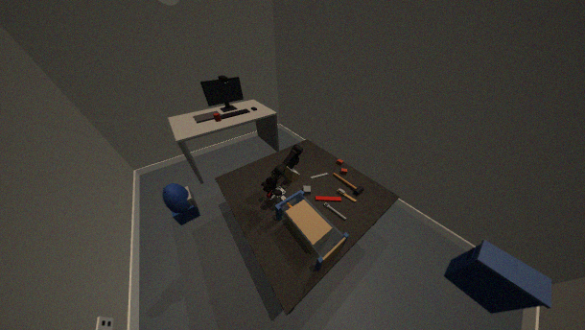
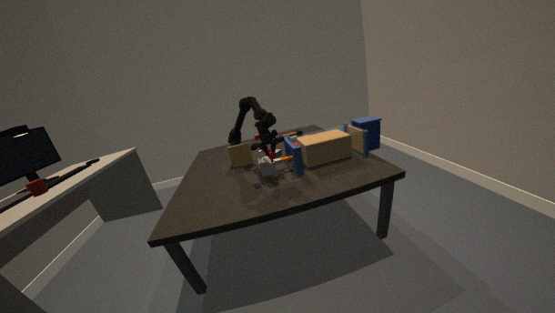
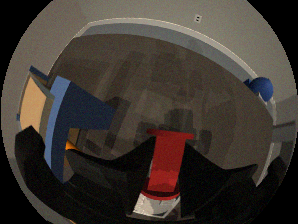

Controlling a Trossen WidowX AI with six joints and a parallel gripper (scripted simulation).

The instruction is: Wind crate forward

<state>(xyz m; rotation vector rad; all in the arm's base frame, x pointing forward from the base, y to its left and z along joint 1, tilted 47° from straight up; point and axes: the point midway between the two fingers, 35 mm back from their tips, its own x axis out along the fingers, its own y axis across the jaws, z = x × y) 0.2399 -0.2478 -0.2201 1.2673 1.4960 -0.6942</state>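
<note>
The winch handle is 2 cm behind my gripper tip, 5 cm to the left of it and 3 cm below it. Round my gripper tip: red knob: 1 cm behind, 2 cm to the left; then grey hand winch: 6 cm behind, 10 cm to the left, 10 cm below; then blue frame: 12 cm ahead, 12 cm to the left, 3 cm below.
</note>
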